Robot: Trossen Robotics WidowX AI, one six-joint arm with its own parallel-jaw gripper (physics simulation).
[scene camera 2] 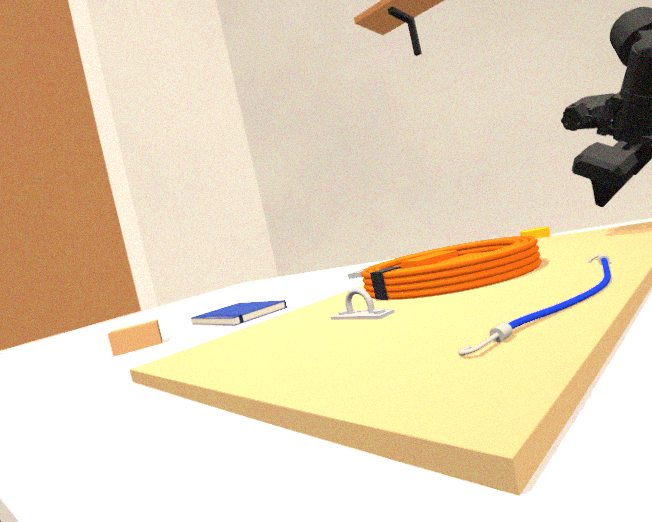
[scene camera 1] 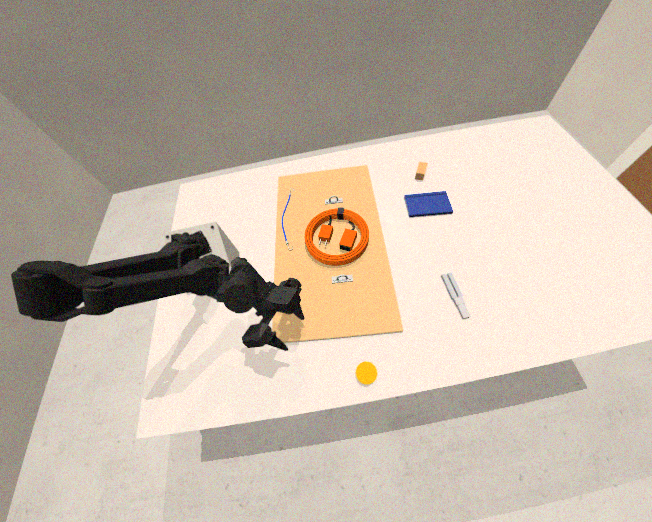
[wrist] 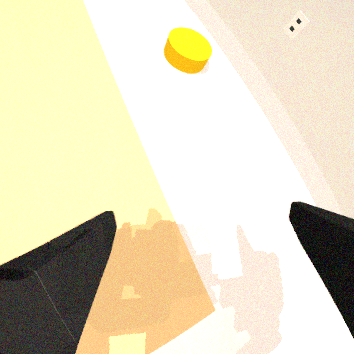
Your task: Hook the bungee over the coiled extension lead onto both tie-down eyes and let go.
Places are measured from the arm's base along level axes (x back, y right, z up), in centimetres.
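Pixels of known places: gripper, fingertip midpoint: [scene camera 2: 616, 189] [scene camera 1: 295, 334] [wrist: 202, 214]; arm's base, link origin: [scene camera 1: 196, 245].
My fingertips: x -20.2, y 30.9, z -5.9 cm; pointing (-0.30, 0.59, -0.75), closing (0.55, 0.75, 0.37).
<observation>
For each thing: its top centre in the pictures, then the offset to it from my fingertips. Level surfaces: height alone.
- blue bungee, top centre: [scene camera 2: 578, 283] dz -4.8, dx -5.2, dy -40.6 cm
- wooden board, surface height: dz -5.4 cm
- orange coiled extension lead, top centre: [scene camera 2: 443, 252] [scene camera 1: 336, 232] dz -2.4, dx -18.8, dy -26.5 cm
- yellow disc, top centre: [wrist: 190, 42] [scene camera 2: 534, 229] [scene camera 1: 366, 372] dz -4.7, dx -13.3, dy +12.8 cm
- blue notebook, top centre: [scene camera 2: 235, 309] [scene camera 1: 428, 202] dz -5.4, dx -51.3, dy -29.1 cm
- small wooden block, top centre: [scene camera 2: 133, 326] [scene camera 1: 422, 167] dz -3.6, dx -56.0, dy -43.1 cm
- grey tool, top centre: [scene camera 1: 456, 294] dz -5.4, dx -43.1, dy +2.1 cm
My gripper [scene camera 1: 294, 333] [wrist: 202, 214] is open and empty, above the board's near left corner in scene camera 1. The blue bungee [scene camera 1: 283, 220] [scene camera 2: 566, 305] lies slightly curved along the left side of the wooden board [scene camera 1: 348, 315] [scene camera 2: 304, 375] [wrist: 55, 125], with a pale hook at each end, apart from the eyes. The orange coiled extension lead [scene camera 1: 336, 259] [scene camera 2: 462, 280] lies on the board with its plug and socket inside the ring. One tie-down eye [scene camera 1: 333, 200] [scene camera 2: 361, 312] stands beyond the coil; the other tie-down eye [scene camera 1: 342, 278] stands on its near side, with no bungee hook on either.
A yellow disc [scene camera 1: 366, 373] [scene camera 2: 535, 232] [wrist: 188, 50] lies off the board's near edge. Right of the board in scene camera 1 are a blue notebook [scene camera 1: 428, 203] [scene camera 2: 239, 312], a small wooden block [scene camera 1: 421, 171] [scene camera 2: 135, 337] and a grey tool [scene camera 1: 456, 296].
</observation>
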